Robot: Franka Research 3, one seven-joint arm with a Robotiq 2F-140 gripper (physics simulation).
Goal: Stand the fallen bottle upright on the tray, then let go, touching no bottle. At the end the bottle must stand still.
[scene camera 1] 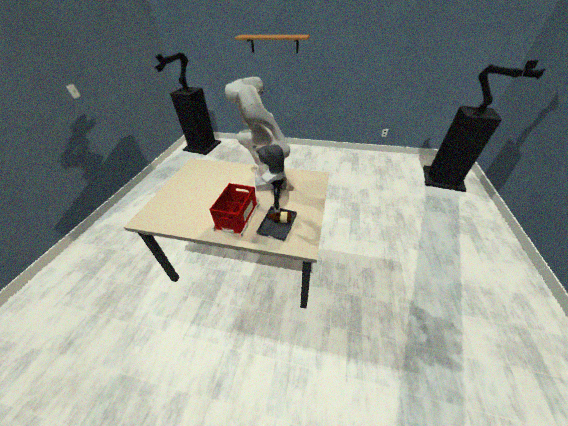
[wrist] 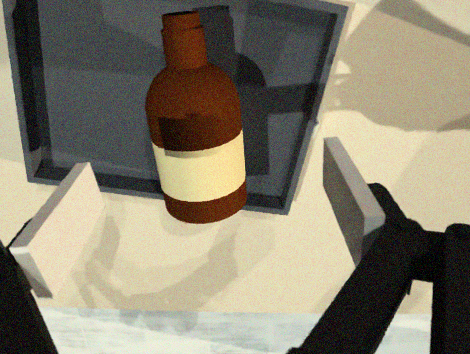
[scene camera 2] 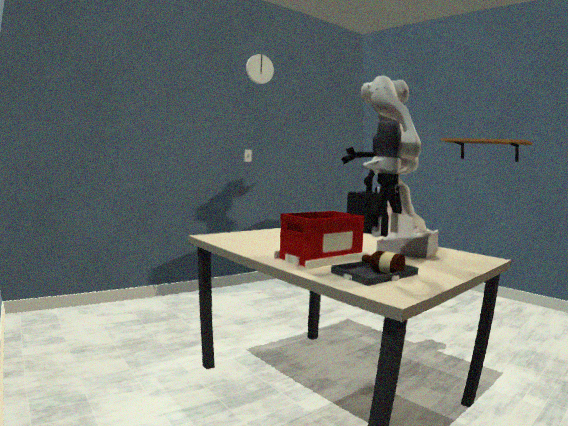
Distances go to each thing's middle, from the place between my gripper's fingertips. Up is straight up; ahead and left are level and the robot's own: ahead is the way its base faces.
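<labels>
Brown bottle [scene camera 2: 386, 262]: 9 cm below my hand, 1 cm ahead of it, 1 cm to the left of it.
</labels>
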